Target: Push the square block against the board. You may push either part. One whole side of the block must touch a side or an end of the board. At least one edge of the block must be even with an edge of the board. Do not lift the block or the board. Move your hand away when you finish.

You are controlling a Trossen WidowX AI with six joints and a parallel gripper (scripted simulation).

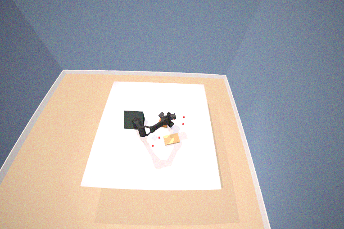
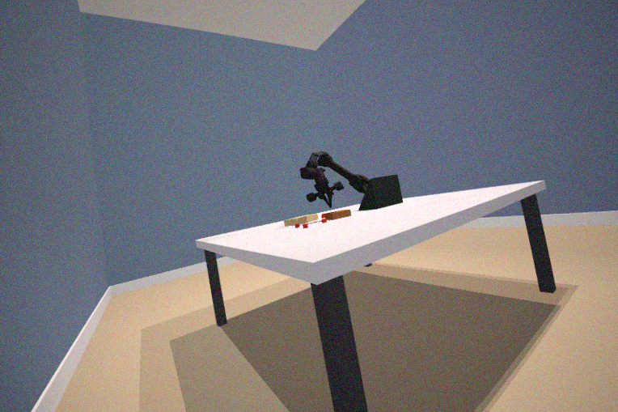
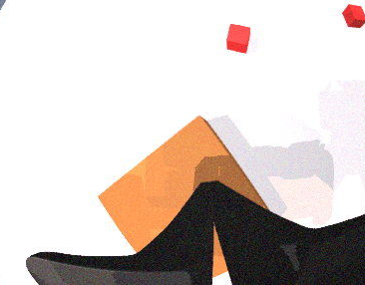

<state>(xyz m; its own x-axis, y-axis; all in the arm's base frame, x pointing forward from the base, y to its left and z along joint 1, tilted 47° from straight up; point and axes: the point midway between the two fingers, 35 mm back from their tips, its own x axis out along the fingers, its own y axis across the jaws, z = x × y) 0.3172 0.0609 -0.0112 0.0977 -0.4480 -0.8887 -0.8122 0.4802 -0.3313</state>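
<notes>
Now: the orange square block 30 mm behind my gripper tip, 10 mm to the right of it and 40 mm below it. Also, from my gripper tip: board (80 mm ahead, 190 mm to the right, 40 mm below).
</notes>
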